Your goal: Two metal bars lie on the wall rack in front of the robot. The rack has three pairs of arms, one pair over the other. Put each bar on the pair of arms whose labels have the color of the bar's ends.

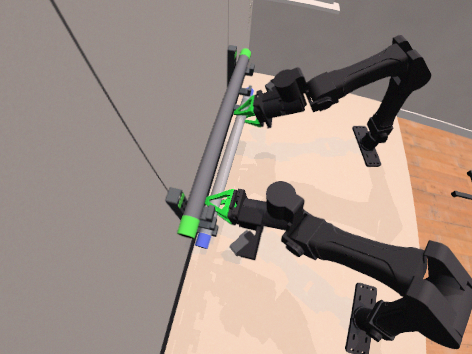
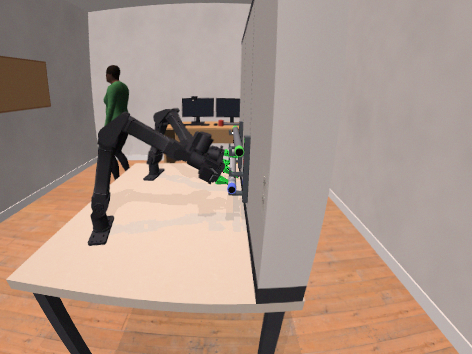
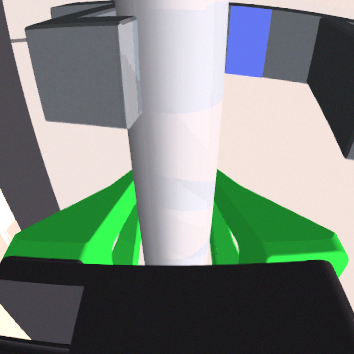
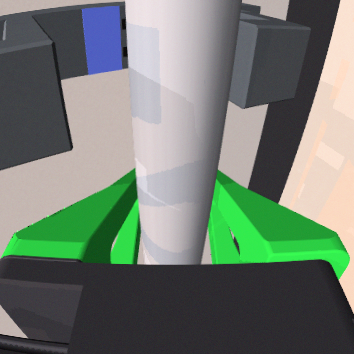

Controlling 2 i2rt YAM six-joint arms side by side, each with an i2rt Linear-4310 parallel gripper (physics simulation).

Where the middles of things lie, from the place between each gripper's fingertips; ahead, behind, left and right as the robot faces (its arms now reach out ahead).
Labels:
My right gripper is now 7 cm below the rack upright (image 4: 48,48), 6 cm to the left of it and 1 cm short of it. From my right hand the other things lie so: blue-ended bar (image 1: 220,183) (14 cm to the left, 2 cm behind, 1 cm above).
Right now the blue-ended bar is 20 mm behind my left hand, 150 mm to the right of it and 10 mm above it. From my left hand the other things lie so: rack upright: 10 mm ahead, 350 mm to the right, 70 mm above.

